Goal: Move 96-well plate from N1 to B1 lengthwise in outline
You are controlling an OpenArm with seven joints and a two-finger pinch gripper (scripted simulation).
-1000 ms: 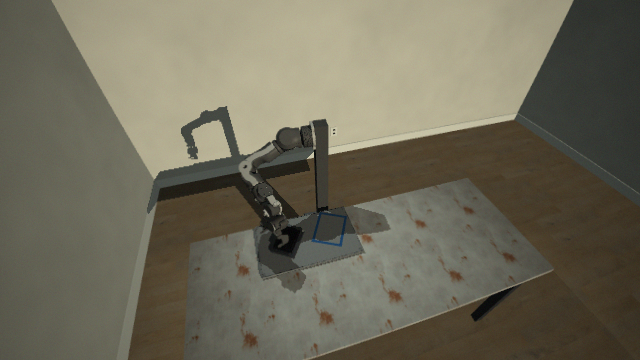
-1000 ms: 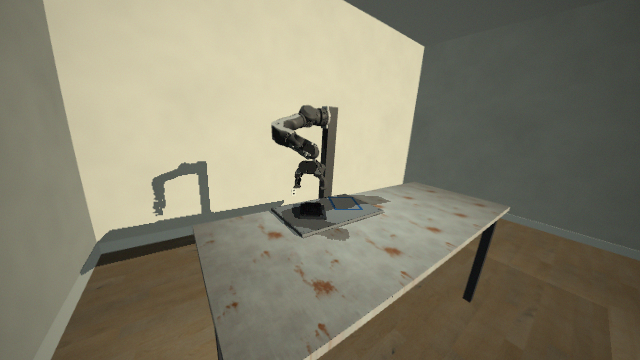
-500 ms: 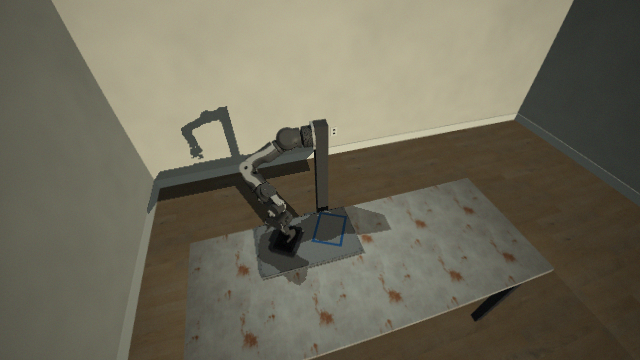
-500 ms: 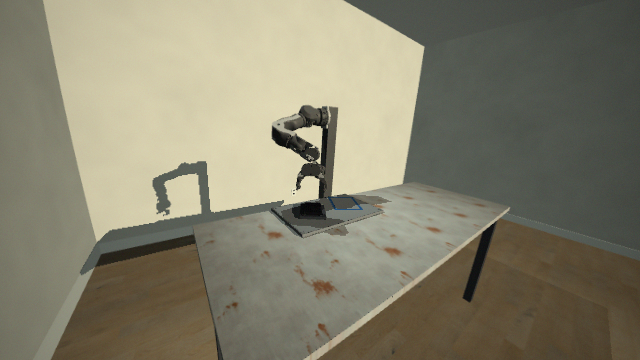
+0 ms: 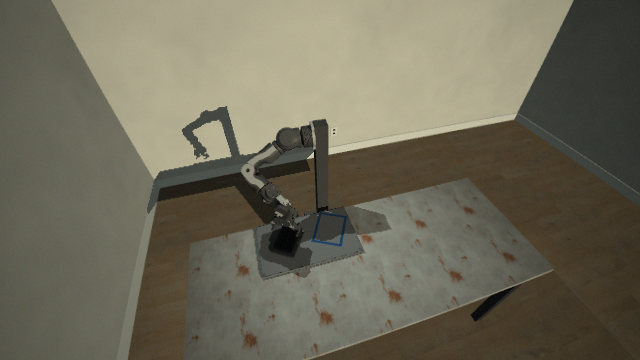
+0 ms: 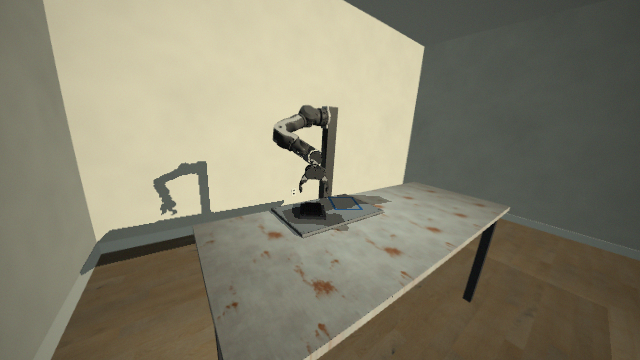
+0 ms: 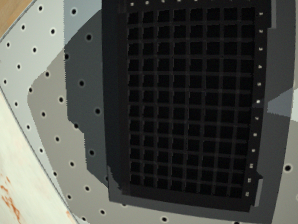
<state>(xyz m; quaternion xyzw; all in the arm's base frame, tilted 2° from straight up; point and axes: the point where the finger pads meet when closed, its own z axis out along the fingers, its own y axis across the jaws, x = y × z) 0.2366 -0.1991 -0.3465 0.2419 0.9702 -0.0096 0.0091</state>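
The dark 96-well plate is 80 mm below my hand. Round my hand: dark plate nest: 100 mm below; then small white label: 40 mm behind, 80 mm to the left, 90 mm below.
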